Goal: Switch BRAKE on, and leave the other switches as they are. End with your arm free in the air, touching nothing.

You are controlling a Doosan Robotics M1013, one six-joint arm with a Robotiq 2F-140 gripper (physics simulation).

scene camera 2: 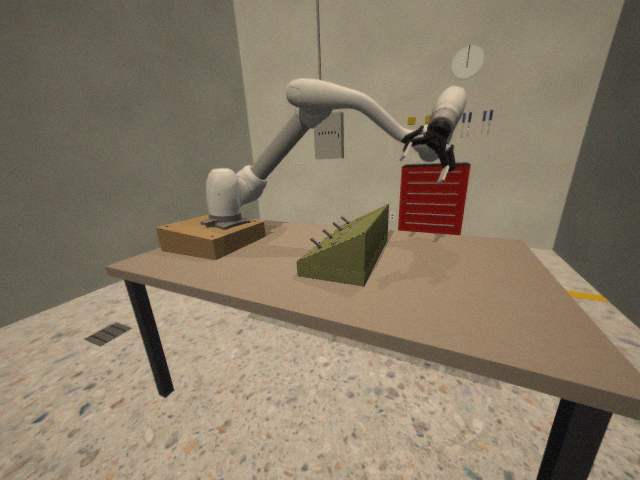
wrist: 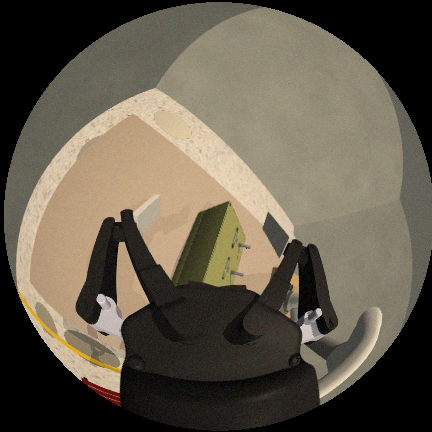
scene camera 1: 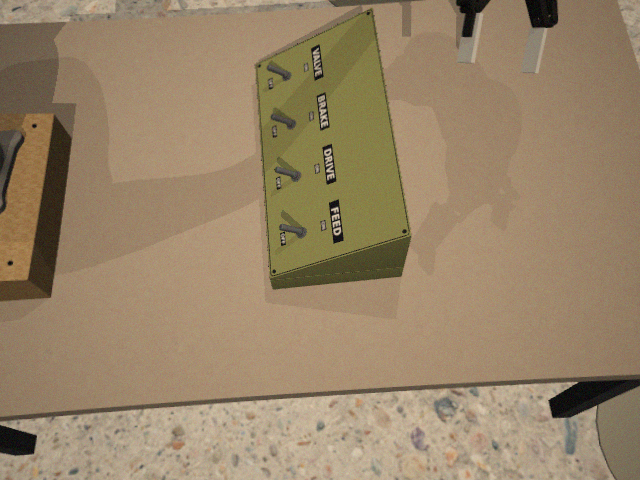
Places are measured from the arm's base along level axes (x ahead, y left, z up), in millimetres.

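Pixels of known places: gripper, fingertip midpoint: (scene camera 2: 421, 170) (wrist: 213, 212) (scene camera 1: 498, 68); arm's base, link origin: (scene camera 2: 226, 223) (wrist: 285, 300).
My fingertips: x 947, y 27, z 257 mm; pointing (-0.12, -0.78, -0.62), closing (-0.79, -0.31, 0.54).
Ahead of a thing's pixels: the offset from my fingertips to its top centre. Level surfaces: height alone.
A green sloped switch panel (scene camera 1: 361, 155) (scene camera 2: 336, 260) (wrist: 218, 250) stands on the table. The BRAKE lever @(dy +86, dx -353, dz -227 mm) (scene camera 1: 283, 121) (scene camera 2: 337, 226) leans to its OFF side. The VALVE lever @(dy +206, dx -367, dz -227 mm) (scene camera 1: 279, 71), DRIVE lever @(dy -33, dx -340, dz -227 mm) (scene camera 1: 287, 173) and FEED lever @(dy -152, dx -326, dz -227 mm) (scene camera 1: 293, 230) also lean to OFF. In the wrist view two levers show, their labels unreadable; the gripper body hides the panel's near part. My gripper (scene camera 1: 500, 56) (scene camera 2: 422, 166) (wrist: 213, 212) is wide open and empty, in the air above and beyond the panel's tall side, towards the VALVE end, touching nothing.
The arm's base stands on a wooden block (scene camera 1: 38, 206) (scene camera 2: 186, 240) on the panel's low, lever side. The tabletop @(dz -359 mm) (scene camera 1: 180, 335) (scene camera 2: 439, 304) has a long edge past the FEED end. A red drawer cabinet (scene camera 2: 434, 198) stands behind the table.
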